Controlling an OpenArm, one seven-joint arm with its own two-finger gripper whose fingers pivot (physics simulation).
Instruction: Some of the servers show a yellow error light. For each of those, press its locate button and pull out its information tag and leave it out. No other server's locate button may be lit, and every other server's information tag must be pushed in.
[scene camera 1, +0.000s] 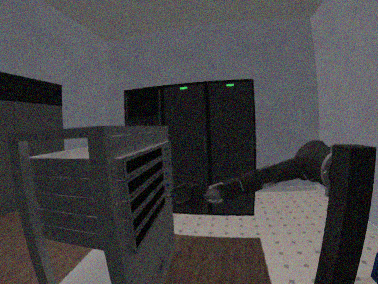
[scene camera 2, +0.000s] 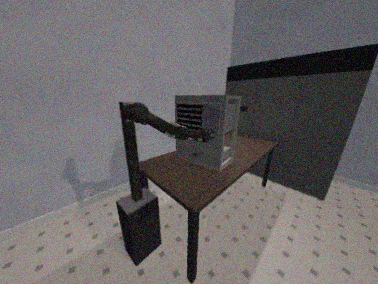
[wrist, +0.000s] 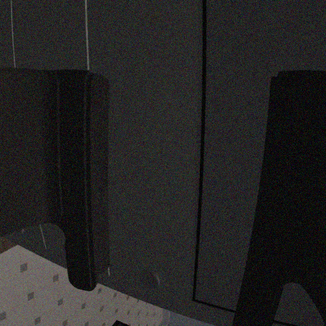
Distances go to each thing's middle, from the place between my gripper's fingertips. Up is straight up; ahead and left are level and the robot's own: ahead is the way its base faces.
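Dark pedestal (scene camera 2: 141, 232): well behind my hand, far to the left of it, far below it.
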